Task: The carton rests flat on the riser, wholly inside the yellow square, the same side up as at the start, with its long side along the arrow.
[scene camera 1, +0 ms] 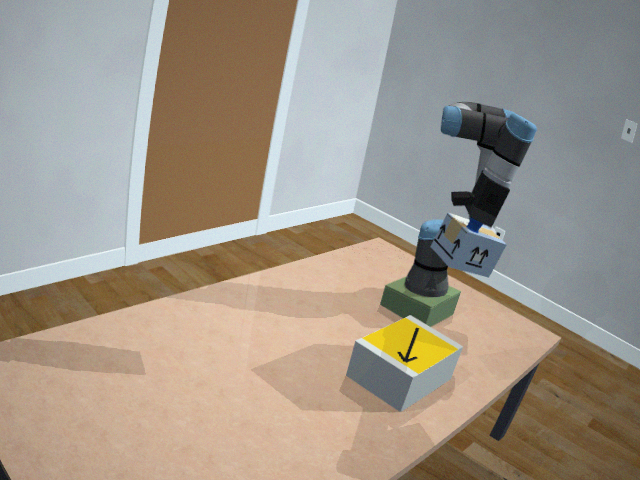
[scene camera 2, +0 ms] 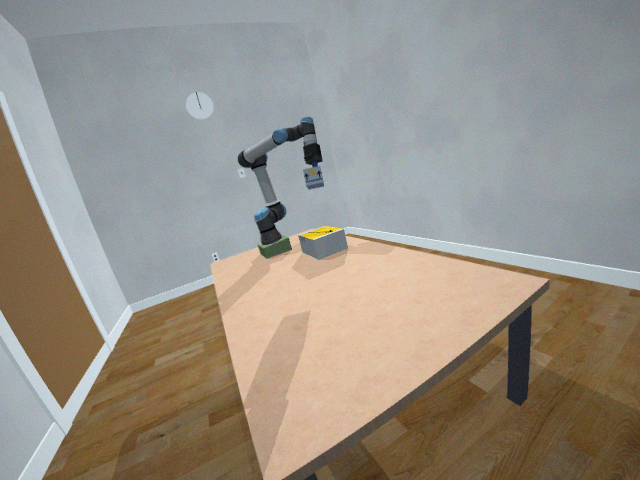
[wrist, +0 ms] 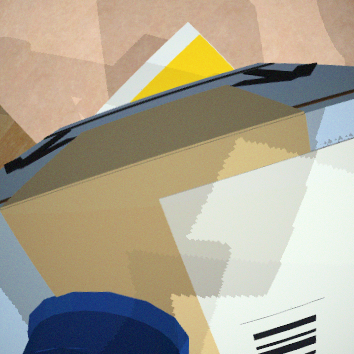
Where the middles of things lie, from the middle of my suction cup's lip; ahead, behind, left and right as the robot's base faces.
Labels:
Now: the carton (scene camera 1: 460, 248) 3 cm behind my suction cup, 1 cm to the right of it and 7 cm below it. From my suction cup the other things lie so: grey riser (scene camera 2: 319, 243) 7 cm to the right, 45 cm below.

